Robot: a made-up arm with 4 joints.
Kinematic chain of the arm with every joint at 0, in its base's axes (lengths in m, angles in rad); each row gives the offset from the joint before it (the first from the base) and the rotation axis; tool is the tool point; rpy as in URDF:
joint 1: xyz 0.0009 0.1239 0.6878 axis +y
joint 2: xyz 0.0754 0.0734 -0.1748 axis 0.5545 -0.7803 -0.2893
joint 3: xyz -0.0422 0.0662 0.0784 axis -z
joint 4: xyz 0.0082 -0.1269 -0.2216 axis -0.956 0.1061 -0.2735
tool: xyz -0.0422 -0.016 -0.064 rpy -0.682 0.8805 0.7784
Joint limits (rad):
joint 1: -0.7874..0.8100
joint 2: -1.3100..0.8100
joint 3: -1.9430..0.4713
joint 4: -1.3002..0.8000
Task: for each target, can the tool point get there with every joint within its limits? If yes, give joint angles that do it. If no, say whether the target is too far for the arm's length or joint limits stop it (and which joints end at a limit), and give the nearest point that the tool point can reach.
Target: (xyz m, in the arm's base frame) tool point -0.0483 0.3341 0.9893
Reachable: no: joint limits stop it (at a limit: joint 1, joint 2, joint 3, joint 4) | nearest point -0.1002 0.0316 0.6967 | short by 0.424 m
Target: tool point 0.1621 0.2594 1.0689
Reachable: no: joint limits stop it (at a limit: joint 1, joint 2, joint 3, joint 4) | nearest point 0.3468 0.2860 0.7625 | short by 0.359 m
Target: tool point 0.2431 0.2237 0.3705
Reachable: yes | joints 0.0360 0.6090 -1.3075 0.1585
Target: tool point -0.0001 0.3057 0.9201
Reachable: no: joint limits stop it (at a limit: joint 1, joint 2, joint 3, joint 4) | nearest point -0.1002 0.0316 0.6967 | short by 0.368 m
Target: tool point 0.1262 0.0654 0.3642
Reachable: yes | joints -0.2367 -0.7857 -0.9863 0.3032
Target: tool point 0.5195 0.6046 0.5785
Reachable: no: too far | nearest point 0.3910 0.3082 0.6056 | short by 0.324 m
